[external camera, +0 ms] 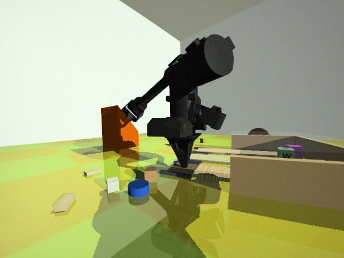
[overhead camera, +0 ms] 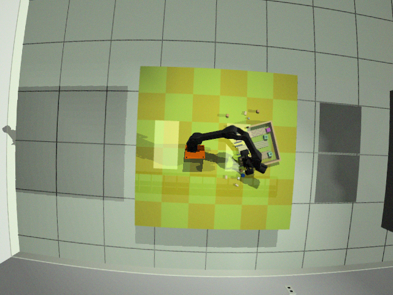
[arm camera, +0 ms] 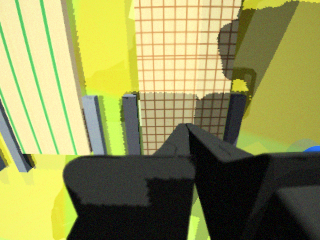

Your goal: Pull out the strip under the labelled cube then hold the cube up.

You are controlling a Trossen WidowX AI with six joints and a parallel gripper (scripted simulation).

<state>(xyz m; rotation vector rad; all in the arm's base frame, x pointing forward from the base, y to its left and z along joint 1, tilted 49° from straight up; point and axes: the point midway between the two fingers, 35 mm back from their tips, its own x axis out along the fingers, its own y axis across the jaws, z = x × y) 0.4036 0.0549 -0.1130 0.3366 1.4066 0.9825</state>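
My gripper tip is now 10 mm short of the blue disc and 110 mm to the left of it. Also, from my gripper tip: flat tan piece: 30 mm behind, 200 mm to the right.
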